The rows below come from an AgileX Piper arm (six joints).
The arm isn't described. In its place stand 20 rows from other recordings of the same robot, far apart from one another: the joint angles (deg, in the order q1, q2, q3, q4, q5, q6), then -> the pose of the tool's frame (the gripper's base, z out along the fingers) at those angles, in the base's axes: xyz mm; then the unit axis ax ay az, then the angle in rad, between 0 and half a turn.
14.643, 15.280, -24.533, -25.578, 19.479, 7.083 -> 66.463 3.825 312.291 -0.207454 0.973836 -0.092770 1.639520
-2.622, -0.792, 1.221, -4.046, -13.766, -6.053 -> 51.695 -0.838 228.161 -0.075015 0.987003 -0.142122 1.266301
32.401, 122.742, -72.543, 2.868, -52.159, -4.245 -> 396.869 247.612 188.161 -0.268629 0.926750 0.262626 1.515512
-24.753, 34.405, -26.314, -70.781, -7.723, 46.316 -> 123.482 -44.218 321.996 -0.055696 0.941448 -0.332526 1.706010
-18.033, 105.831, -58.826, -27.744, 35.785, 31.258 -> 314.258 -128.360 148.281 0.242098 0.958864 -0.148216 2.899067
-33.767, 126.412, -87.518, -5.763, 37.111, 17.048 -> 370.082 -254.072 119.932 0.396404 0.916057 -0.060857 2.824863
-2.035, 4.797, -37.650, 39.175, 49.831, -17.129 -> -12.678 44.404 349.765 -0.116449 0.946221 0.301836 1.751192
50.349, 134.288, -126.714, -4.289, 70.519, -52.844 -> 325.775 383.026 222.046 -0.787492 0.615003 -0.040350 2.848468
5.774, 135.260, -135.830, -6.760, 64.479, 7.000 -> 520.465 42.912 263.191 0.000078 0.999578 -0.029045 2.590015
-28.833, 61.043, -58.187, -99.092, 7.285, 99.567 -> 202.081 -124.253 425.320 0.301023 0.903502 -0.305072 1.610499
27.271, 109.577, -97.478, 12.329, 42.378, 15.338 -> 386.739 214.097 299.175 -0.049952 0.973476 0.223267 2.561291
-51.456, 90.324, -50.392, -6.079, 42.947, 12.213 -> 167.884 -221.264 190.921 0.496063 0.865182 -0.073362 2.969703
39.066, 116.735, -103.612, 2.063, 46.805, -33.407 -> 359.656 295.006 269.719 -0.584195 0.810960 0.032578 2.532086
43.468, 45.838, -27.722, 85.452, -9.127, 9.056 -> 131.764 105.073 297.706 0.395224 0.708567 0.584577 2.569888
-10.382, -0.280, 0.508, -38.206, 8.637, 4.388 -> 53.576 -18.409 199.766 -0.144881 0.916011 -0.374076 1.776108
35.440, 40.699, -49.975, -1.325, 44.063, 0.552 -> 104.840 72.820 374.355 -0.299113 0.939911 0.164618 2.139261
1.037, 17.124, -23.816, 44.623, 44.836, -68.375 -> 54.203 46.059 283.736 -0.453655 0.888346 0.070990 1.933278
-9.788, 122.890, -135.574, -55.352, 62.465, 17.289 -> 453.866 -145.661 405.335 0.164254 0.865582 -0.473063 2.383622
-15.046, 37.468, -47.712, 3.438, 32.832, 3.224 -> 118.802 -28.871 385.148 0.171741 0.984297 -0.040801 1.879117
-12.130, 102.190, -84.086, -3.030, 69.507, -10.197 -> 349.357 -79.696 265.298 0.009202 0.999260 -0.037360 3.024998
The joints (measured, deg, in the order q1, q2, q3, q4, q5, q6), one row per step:
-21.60 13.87 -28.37 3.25 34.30 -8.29
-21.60 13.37 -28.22 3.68 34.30 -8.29
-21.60 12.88 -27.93 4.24 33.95 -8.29
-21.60 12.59 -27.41 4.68 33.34 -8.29
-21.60 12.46 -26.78 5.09 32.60 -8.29
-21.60 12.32 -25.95 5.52 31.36 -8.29
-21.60 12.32 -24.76 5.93 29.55 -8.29
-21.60 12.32 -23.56 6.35 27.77 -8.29
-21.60 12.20 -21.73 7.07 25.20 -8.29
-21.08 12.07 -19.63 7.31 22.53 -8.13
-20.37 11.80 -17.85 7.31 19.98 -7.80
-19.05 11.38 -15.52 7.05 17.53 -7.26
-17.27 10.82 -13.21 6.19 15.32 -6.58
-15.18 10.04 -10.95 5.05 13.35 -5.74
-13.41 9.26 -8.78 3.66 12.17 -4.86
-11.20 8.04 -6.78 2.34 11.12 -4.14
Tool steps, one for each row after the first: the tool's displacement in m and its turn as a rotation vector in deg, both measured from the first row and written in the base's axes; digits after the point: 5 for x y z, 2 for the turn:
-0.00118 0.00088 -0.00036 0.25 -0.47 0.14
-0.00197 0.00169 -0.00096 0.54 -1.18 0.31
-0.00180 0.00198 -0.00262 0.80 -1.69 0.42
-0.00099 0.00194 -0.00482 1.09 -2.06 0.49
0.00019 0.00170 -0.00737 1.30 -2.73 0.53
0.00232 0.00094 -0.01120 1.49 -3.47 0.49
0.00433 0.00020 -0.01517 1.70 -4.17 0.43
0.00685 -0.00071 -0.02140 2.10 -5.24 0.33
0.00945 -0.00150 -0.02912 2.30 -6.03 0.56
0.01114 -0.00182 -0.03514 2.33 -7.10 0.92
0.01290 -0.00152 -0.04440 2.52 -7.67 1.82
0.01413 -0.00060 -0.05386 2.34 -7.99 3.15
0.01473 0.00096 -0.06320 2.05 -8.31 4.84
0.01492 0.00237 -0.07329 1.74 -7.92 6.30
0.01422 0.00458 -0.08209 1.23 -7.99 8.31

